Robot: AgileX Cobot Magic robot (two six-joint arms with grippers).
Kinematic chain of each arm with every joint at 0, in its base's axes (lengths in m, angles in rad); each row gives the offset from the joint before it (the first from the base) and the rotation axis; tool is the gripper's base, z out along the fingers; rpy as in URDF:
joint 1: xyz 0 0 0.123 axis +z
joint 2: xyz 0 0 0 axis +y
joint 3: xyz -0.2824 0 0.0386 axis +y
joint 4: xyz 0.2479 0 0.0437 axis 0.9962 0 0.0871
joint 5: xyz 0 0 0 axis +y
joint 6: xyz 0.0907 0 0.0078 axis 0.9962 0 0.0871
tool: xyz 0 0 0 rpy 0 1.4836 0
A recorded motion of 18 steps. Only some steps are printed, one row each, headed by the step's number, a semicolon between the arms.
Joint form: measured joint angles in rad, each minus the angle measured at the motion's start. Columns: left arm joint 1, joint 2, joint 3, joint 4, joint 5, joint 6; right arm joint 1, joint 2, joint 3, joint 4, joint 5, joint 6.
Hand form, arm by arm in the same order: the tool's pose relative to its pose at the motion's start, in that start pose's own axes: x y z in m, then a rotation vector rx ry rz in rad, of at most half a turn. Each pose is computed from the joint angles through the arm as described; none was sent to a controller.
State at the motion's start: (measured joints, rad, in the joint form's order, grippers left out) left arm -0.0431 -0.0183 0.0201 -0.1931 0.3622 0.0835; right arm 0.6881 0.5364 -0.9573 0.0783 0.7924 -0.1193
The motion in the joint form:
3: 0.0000 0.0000 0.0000 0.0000 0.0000 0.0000; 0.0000 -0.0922 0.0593 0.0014 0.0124 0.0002
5: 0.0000 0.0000 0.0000 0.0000 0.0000 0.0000; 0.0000 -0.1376 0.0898 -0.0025 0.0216 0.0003
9: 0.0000 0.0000 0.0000 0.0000 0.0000 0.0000; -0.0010 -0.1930 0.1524 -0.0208 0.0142 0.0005
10: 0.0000 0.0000 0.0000 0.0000 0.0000 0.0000; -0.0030 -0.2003 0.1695 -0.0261 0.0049 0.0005
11: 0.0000 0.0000 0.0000 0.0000 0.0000 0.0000; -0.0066 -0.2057 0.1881 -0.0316 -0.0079 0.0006
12: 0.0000 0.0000 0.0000 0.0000 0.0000 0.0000; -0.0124 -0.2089 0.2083 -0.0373 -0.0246 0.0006
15: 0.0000 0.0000 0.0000 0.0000 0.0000 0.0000; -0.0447 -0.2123 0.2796 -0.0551 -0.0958 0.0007
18: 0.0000 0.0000 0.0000 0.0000 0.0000 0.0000; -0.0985 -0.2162 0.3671 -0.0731 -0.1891 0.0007
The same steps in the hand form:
3: 0.0000 0.0000 0.0000 0.0000 0.0000 0.0000; 0.0176 0.0021 -0.0153 -0.0004 -0.0206 -0.0007
5: 0.0000 0.0000 0.0000 0.0000 0.0000 0.0000; 0.0272 0.0029 -0.0218 0.0023 -0.0260 -0.0041
9: 0.0000 0.0000 0.0000 0.0000 0.0000 0.0000; 0.0438 0.0028 -0.0239 0.0170 -0.0245 -0.0157
10: 0.0000 0.0000 0.0000 0.0000 0.0000 0.0000; 0.0474 0.0025 -0.0223 0.0231 -0.0234 -0.0184
11: 0.0000 0.0000 0.0000 0.0000 0.0000 0.0000; 0.0511 0.0021 -0.0200 0.0309 -0.0223 -0.0207
12: 0.0000 0.0000 0.0000 0.0000 0.0000 0.0000; 0.0548 0.0015 -0.0169 0.0409 -0.0211 -0.0226
15: 0.0000 0.0000 0.0000 0.0000 0.0000 0.0000; 0.0670 -0.0014 -0.0044 0.0859 -0.0205 -0.0256
18: 0.0000 0.0000 0.0000 0.0000 0.0000 0.0000; 0.0827 -0.0059 0.0094 0.1506 -0.0241 -0.0253

